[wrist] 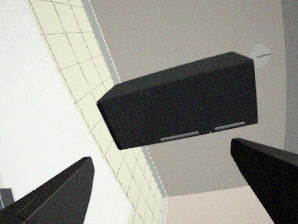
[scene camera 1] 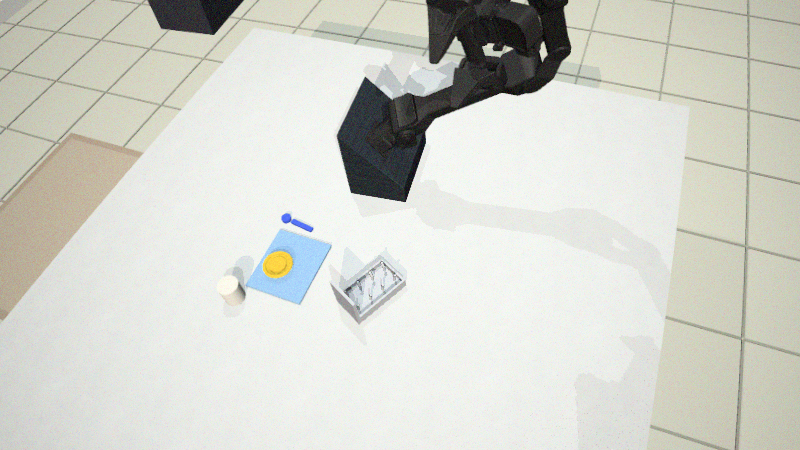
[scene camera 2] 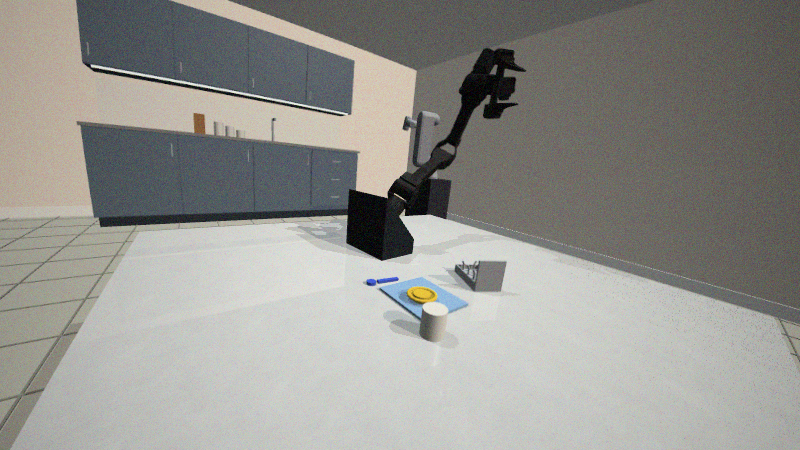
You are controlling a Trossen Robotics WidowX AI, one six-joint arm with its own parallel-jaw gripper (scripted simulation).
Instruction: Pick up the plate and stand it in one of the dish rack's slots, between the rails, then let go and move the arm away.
Scene:
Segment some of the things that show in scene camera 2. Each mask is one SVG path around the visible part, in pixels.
My gripper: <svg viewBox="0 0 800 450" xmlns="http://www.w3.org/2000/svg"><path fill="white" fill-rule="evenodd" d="M514 50L496 49L492 64L498 65L496 74L479 74L474 81L476 93L491 96L490 103L485 105L484 118L500 119L501 113L503 113L505 108L519 104L497 103L497 98L498 100L509 100L511 94L515 93L516 78L514 76L504 77L505 69L526 72L526 69L514 62Z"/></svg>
A small grey dish rack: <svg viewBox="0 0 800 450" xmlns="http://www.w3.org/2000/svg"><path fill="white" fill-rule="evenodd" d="M455 265L455 272L474 293L501 291L506 261L479 260L479 264L476 265L478 261L475 261L474 264L465 264L463 260L463 264Z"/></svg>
A cream cup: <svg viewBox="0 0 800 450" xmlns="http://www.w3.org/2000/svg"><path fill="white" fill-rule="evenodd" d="M425 303L422 308L420 336L430 342L440 342L445 337L449 310L440 303Z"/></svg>

